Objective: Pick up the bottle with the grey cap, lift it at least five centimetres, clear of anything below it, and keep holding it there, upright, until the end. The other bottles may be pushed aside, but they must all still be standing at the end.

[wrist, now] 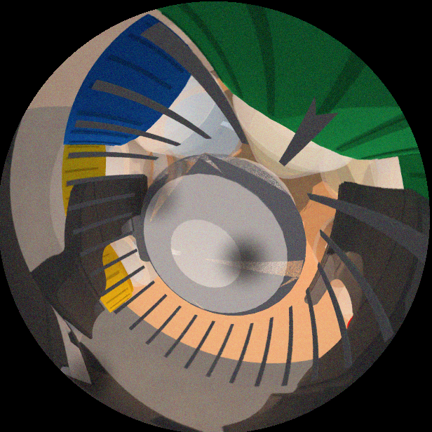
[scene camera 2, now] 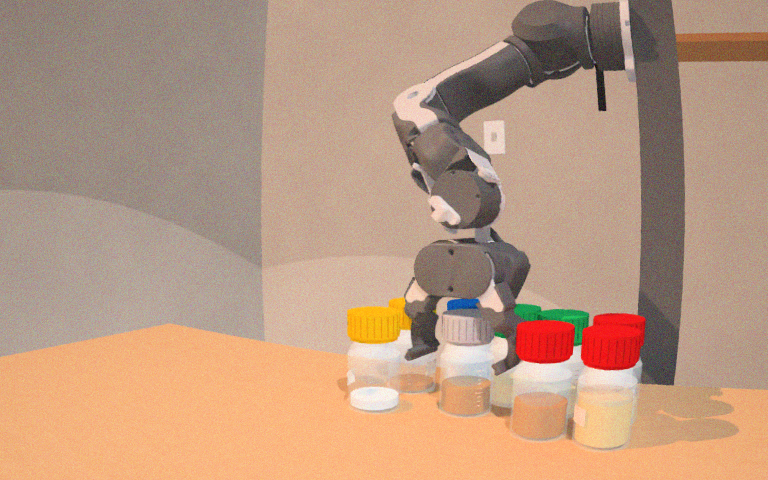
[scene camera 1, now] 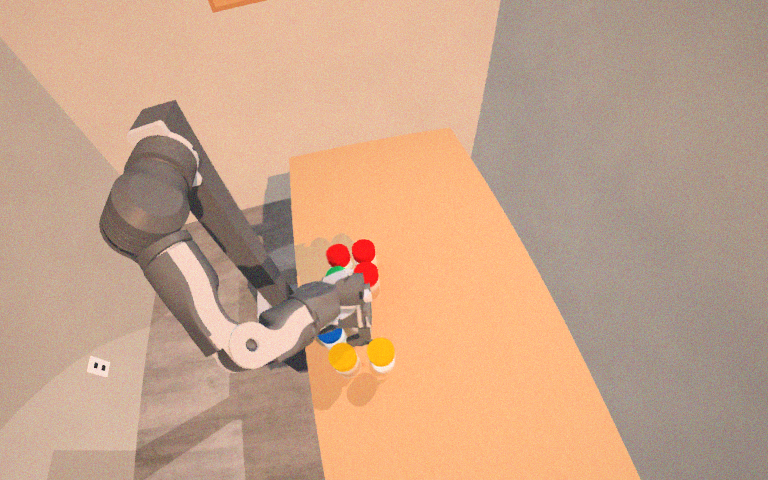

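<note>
The grey-capped bottle (scene camera 2: 466, 390) (wrist: 215, 200) stands upright on the table (scene camera 1: 430, 226) (scene camera 2: 169, 407), with brown contents. In the wrist view its cap appears as a big grey disc filling the middle. In scene camera 1 the hand largely hides it. My gripper (scene camera 1: 363, 311) (scene camera 2: 461, 359) (wrist: 223, 230) is open, pointing down over this bottle, one finger on each side at about the height of the cap and shoulder. In the wrist view the left finger is very close to the bottle; contact is unclear. A gap shows between the bottle and the right finger.
Yellow-capped bottles (scene camera 1: 381, 352) (scene camera 1: 343, 357) (scene camera 2: 373, 325) stand left of my gripper in scene camera 2. A blue-capped bottle (scene camera 1: 330, 336) (wrist: 125, 85) and green-capped bottles (scene camera 2: 565, 325) (wrist: 300, 65) stand behind. Red-capped bottles (scene camera 1: 363, 250) (scene camera 2: 544, 341) (scene camera 2: 610, 346) stand right, one near the right finger.
</note>
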